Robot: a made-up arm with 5 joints. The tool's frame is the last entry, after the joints.
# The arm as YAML. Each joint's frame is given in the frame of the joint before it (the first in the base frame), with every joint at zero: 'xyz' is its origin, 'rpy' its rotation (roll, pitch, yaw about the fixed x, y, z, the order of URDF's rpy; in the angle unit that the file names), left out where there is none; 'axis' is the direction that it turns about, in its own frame. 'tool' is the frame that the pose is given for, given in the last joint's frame.
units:
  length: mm
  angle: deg
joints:
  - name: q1
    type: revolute
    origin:
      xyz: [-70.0, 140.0, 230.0]
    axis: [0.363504, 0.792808, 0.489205]
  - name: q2
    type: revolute
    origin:
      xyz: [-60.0, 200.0, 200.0]
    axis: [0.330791, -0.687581, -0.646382]
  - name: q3
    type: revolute
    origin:
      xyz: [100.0, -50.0, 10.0]
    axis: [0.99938, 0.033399, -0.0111]
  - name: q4
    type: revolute
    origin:
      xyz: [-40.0, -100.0, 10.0]
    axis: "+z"
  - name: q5
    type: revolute
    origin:
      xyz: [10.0, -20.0, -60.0]
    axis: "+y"
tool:
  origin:
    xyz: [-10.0, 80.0, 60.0]
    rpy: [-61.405, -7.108, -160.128]
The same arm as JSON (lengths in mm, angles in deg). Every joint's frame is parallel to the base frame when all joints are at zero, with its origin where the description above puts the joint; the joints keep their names.
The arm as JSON. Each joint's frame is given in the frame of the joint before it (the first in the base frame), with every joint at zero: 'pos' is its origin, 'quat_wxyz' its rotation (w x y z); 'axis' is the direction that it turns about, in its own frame. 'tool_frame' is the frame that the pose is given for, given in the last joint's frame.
{
  "length_unit": "mm",
  "angle_unit": "deg",
  "joints": [
    {
      "joint": "q1",
      "pos": [
        -70.0,
        140.0,
        230.0
      ],
      "quat_wxyz": [
        1.0,
        0.0,
        0.0,
        0.0
      ],
      "axis": [
        0.363504,
        0.792808,
        0.489205
      ]
    },
    {
      "joint": "q2",
      "pos": [
        -60.0,
        200.0,
        200.0
      ],
      "quat_wxyz": [
        1.0,
        0.0,
        0.0,
        0.0
      ],
      "axis": [
        0.330791,
        -0.687581,
        -0.646382
      ]
    },
    {
      "joint": "q3",
      "pos": [
        100.0,
        -50.0,
        10.0
      ],
      "quat_wxyz": [
        1.0,
        0.0,
        0.0,
        0.0
      ],
      "axis": [
        0.99938,
        0.033399,
        -0.0111
      ]
    },
    {
      "joint": "q4",
      "pos": [
        -40.0,
        -100.0,
        10.0
      ],
      "quat_wxyz": [
        1.0,
        0.0,
        0.0,
        0.0
      ],
      "axis": "+z"
    },
    {
      "joint": "q5",
      "pos": [
        10.0,
        -20.0,
        -60.0
      ],
      "quat_wxyz": [
        1.0,
        0.0,
        0.0,
        0.0
      ],
      "axis": "+y"
    }
  ],
  "tool_frame": {
    "pos": [
      -10.0,
      80.0,
      60.0
    ],
    "quat_wxyz": [
      0.116901,
      -0.140431,
      0.492758,
      -0.850766
    ]
  }
}

